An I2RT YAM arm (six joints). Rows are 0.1 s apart.
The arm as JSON. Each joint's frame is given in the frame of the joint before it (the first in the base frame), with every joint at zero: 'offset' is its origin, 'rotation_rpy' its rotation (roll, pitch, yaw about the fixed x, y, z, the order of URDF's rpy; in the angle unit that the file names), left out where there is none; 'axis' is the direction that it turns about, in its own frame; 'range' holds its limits. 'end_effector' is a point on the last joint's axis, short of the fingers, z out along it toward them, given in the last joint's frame.
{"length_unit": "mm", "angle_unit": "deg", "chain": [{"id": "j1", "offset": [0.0, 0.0, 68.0], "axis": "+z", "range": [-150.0, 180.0]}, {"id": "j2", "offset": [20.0, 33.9, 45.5], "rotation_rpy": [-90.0, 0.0, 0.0], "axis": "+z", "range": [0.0, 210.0]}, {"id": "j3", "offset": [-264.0, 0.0, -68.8], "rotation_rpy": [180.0, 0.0, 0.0], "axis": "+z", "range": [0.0, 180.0]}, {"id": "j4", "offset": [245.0, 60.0, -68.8], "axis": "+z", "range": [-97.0, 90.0]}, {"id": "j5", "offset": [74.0, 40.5, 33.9], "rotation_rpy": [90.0, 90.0, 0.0], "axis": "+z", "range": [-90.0, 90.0]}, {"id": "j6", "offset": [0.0, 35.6, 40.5], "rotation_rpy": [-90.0, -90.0, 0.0], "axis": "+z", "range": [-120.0, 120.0]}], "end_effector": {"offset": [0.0, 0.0, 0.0]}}
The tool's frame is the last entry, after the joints.
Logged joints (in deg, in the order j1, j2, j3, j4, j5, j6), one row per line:
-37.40 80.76 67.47 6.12 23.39 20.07
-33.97 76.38 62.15 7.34 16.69 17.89
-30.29 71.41 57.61 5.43 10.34 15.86
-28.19 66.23 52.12 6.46 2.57 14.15
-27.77 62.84 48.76 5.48 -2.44 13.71
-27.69 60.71 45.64 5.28 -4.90 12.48
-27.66 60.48 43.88 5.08 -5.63 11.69
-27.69 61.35 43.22 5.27 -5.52 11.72
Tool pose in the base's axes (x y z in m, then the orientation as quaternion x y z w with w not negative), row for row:
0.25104 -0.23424 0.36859 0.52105 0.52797 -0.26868 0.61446
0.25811 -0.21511 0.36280 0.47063 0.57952 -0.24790 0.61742
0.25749 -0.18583 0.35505 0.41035 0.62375 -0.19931 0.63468
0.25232 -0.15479 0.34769 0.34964 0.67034 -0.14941 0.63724
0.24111 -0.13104 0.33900 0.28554 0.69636 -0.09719 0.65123
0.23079 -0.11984 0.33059 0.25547 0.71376 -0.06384 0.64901
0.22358 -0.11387 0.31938 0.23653 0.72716 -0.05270 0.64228
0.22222 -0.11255 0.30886 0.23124 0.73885 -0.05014 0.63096
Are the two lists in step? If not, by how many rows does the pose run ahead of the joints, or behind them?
The pose runs 1 row behind the joints: the pose in row i belongs to the joints in row i - 1.
